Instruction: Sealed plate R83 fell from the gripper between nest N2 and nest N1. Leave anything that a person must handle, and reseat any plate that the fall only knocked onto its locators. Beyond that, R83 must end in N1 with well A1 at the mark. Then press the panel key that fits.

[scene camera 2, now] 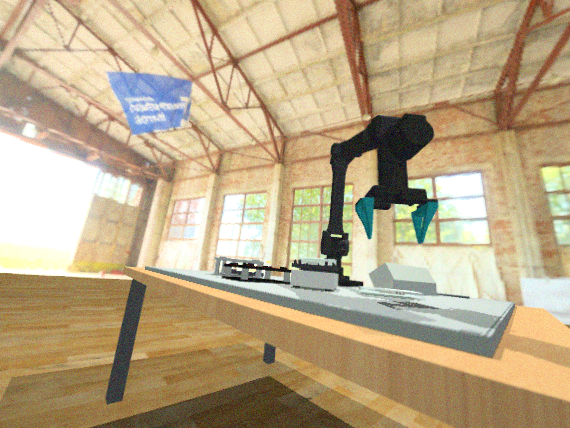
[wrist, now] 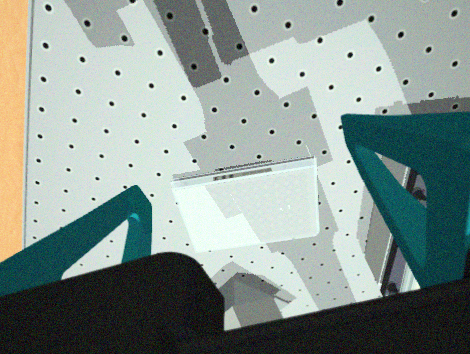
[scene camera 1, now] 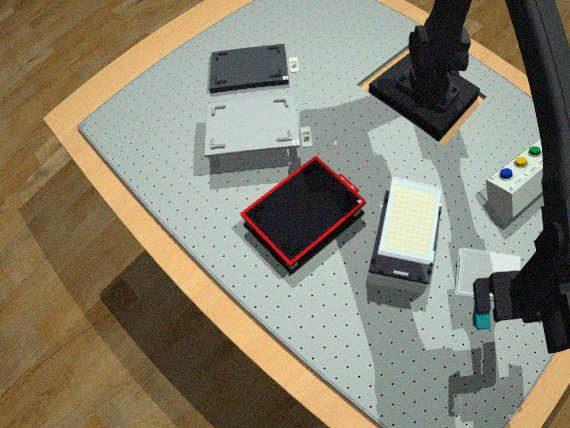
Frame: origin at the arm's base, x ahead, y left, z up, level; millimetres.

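Seen in the pictures: gripper, fingertip midpoint: [scene camera 2: 395,241] [wrist: 237,164] [scene camera 1: 502,318]; arm's base, origin of the base link: [scene camera 1: 427,89].
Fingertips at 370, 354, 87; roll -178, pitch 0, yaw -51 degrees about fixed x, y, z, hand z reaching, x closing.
Pixels of each thing's top centre, then the offset from my fingertips to it, as dx, dy, dz. "spot": a spot on its surface instead.
- plate with pale yellow wells, middle of its top: [scene camera 1: 412,216] [scene camera 2: 319,256] -62, -215, -27
- dark-topped nest, surface spot: [scene camera 1: 400,270] spot: +12, -182, -54
- light grey raised nest, middle of its top: [scene camera 1: 249,120] [scene camera 2: 241,258] -50, -544, -43
- low dark nest, middle of its top: [scene camera 1: 247,62] -189, -691, -86
- red-rimmed black tray, middle of its top: [scene camera 1: 303,205] [scene camera 2: 258,264] +15, -370, -63
- sloped panel, middle of its top: [scene camera 1: 538,159] [scene camera 2: 402,265] -326, -75, -25
My gripper [scene camera 2: 395,240] [wrist: 237,164] is open and empty, high above the table. A clear, pale rectangular plate [scene camera 1: 472,272] [wrist: 260,205] lies flat on the pegboard below it, with a small label strip on one long side in the wrist view. A plate with pale yellow wells [scene camera 1: 411,220] sits on a dark-topped nest [scene camera 1: 400,270] [scene camera 2: 315,280], offset toward one end and seemingly not level. A light grey raised nest [scene camera 1: 252,125] and a low dark nest [scene camera 1: 250,67] have bare corner locators. Nest labels and the A1 mark are too small to read.
A red-rimmed black tray [scene camera 1: 266,239] stands between the grey nest and the yellow-welled plate. A sloped panel [scene camera 1: 512,197] [scene camera 2: 407,280] carries blue [scene camera 1: 506,173], yellow [scene camera 1: 521,161] and green [scene camera 1: 534,150] keys; the arm covers part of it in scene camera 1.
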